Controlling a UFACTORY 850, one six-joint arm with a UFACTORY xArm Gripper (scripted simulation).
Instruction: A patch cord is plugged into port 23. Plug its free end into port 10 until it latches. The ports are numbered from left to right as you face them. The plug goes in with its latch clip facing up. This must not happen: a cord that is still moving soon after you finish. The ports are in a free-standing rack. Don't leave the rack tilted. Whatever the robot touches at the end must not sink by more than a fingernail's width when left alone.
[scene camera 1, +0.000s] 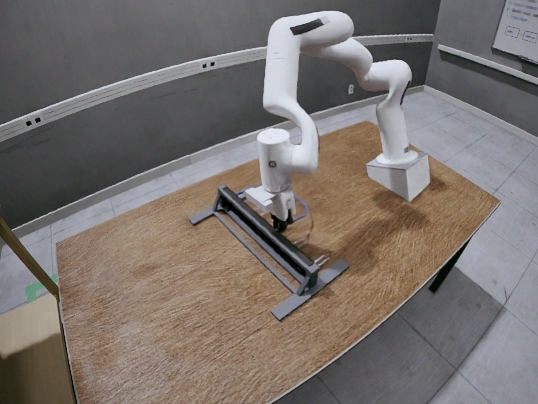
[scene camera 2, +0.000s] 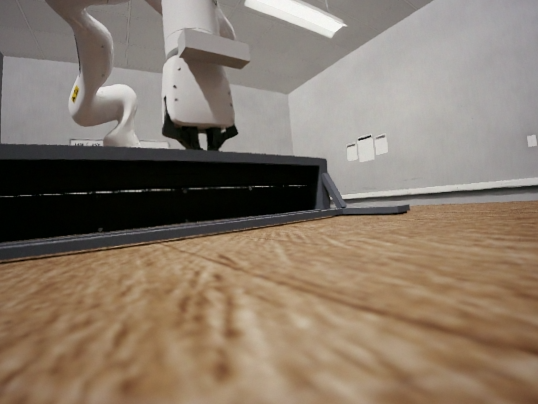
Path:
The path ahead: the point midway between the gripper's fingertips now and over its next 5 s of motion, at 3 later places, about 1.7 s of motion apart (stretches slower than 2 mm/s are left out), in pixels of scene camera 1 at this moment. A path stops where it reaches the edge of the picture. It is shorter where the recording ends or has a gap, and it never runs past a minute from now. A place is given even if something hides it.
My gripper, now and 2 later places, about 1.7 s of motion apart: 280, 229; 278, 230; 278, 214

